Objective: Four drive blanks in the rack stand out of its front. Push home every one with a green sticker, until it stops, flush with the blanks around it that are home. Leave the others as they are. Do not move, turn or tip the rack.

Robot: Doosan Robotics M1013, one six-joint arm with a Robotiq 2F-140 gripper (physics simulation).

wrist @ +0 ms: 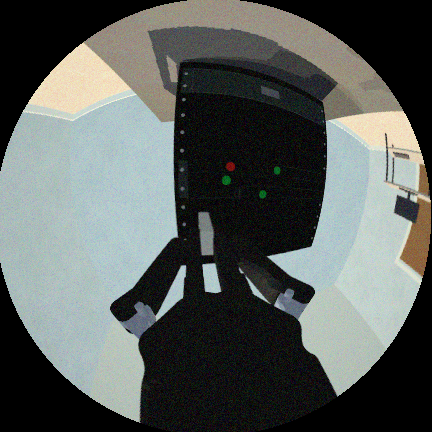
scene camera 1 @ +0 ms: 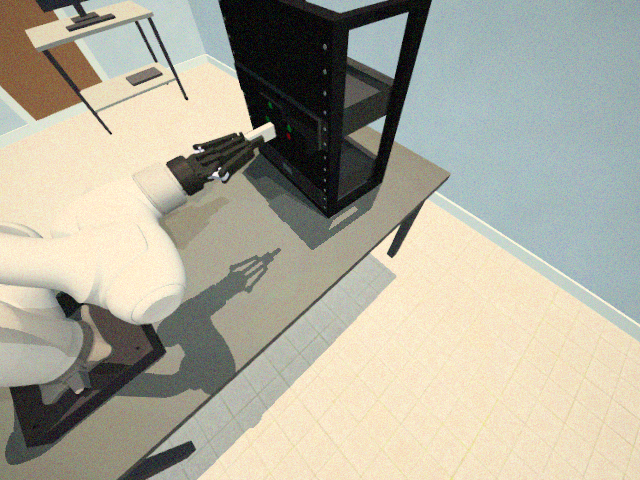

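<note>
The black rack (scene camera 1: 336, 103) (wrist: 250, 125) stands upright, upside down in the wrist view. On its dark front are a red sticker (scene camera 1: 288, 136) (wrist: 230, 166), a green sticker (scene camera 1: 289, 128) (wrist: 226, 180) close beside it, a second green sticker (scene camera 1: 269, 104) (wrist: 262, 194) and a third green sticker (scene camera 1: 267, 118) (wrist: 277, 170). The blank outlines are too dark to tell which stand out. My gripper (scene camera 1: 261, 138) (wrist: 203, 220) is shut and empty, one fingertip light-coloured. It points at the rack front near the stickers; I cannot tell whether it touches.
The rack stands on the table (scene camera 1: 299, 268) (wrist: 120, 45), near its far end. Its open side shows a shelf tray (scene camera 1: 367, 111). The blue wall (scene camera 1: 516, 129) (wrist: 100, 175) rises behind. A side desk (scene camera 1: 93, 23) with a monitor stands beyond the table at the back left.
</note>
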